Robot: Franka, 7 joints.
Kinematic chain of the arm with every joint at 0, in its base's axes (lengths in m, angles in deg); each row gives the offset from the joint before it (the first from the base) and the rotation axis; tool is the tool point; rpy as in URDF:
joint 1: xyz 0 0 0.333 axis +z
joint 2: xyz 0 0 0 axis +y
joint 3: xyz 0 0 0.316 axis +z
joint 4: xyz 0.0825 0 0 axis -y
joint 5: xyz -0.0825 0 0.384 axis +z
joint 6: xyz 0 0 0 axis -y
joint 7: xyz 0.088 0 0 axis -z
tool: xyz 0 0 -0.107 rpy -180 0 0
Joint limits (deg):
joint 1: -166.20..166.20
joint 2: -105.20..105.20
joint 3: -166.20..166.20
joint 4: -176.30..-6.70
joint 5: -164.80..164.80
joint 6: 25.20..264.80
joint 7: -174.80..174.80
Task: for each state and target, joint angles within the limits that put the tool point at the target. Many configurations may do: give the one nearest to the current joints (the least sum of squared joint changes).
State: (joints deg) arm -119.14 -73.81 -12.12 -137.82 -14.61 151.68 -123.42
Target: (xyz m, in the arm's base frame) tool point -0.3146 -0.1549 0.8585
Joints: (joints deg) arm -115.84 -42.82 -21.86 -115.71 -13.46 155.73 -123.42
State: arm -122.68 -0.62 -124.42 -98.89 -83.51 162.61 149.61
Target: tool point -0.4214 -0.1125 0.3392
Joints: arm -92.93 -13.39 -86.00 -143.59 -95.93 188.58 149.61
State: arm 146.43 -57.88 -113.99 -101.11 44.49 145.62 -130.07
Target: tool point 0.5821 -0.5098 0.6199
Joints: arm 109.85 -44.71 -123.96 -58.18 42.66 154.45 -130.07
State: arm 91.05 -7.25 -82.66 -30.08 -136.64 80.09 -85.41
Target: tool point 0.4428 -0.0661 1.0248
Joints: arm 108.44 -14.54 -84.32 -54.47 -136.42 100.09 -85.41
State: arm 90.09 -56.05 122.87 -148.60 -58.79 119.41 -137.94
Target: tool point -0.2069 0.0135 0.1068
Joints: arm 94.92 -48.85 135.31 -167.08 -55.48 119.84 -137.94
